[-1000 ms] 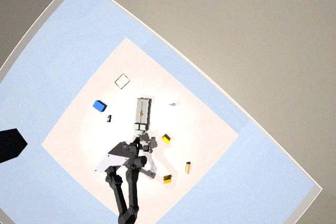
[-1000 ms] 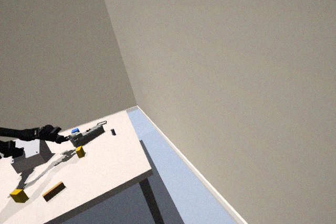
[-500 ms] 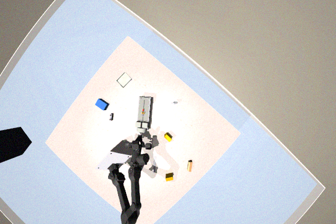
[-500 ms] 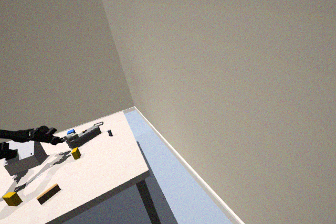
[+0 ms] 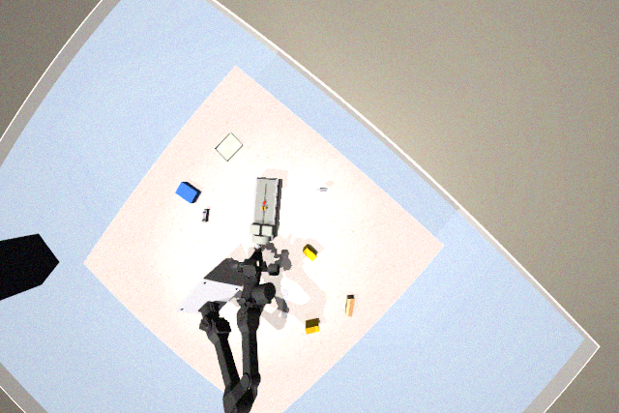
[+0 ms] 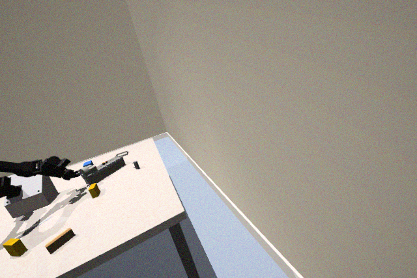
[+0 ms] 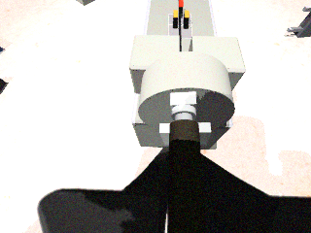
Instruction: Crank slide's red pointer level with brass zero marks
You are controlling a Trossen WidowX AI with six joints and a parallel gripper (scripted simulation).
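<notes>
Now: gripper tip 2 cm below the crank. The rest, counted from my gripper tip: blue block: 40 cm to the left, 9 cm behind, 7 cm below; then dark brown crank handle: 3 cm above, 1 cm to the right, 1 cm behind; then red pointer: 15 cm ahead, 12 cm to the left, 1 cm below.
</notes>
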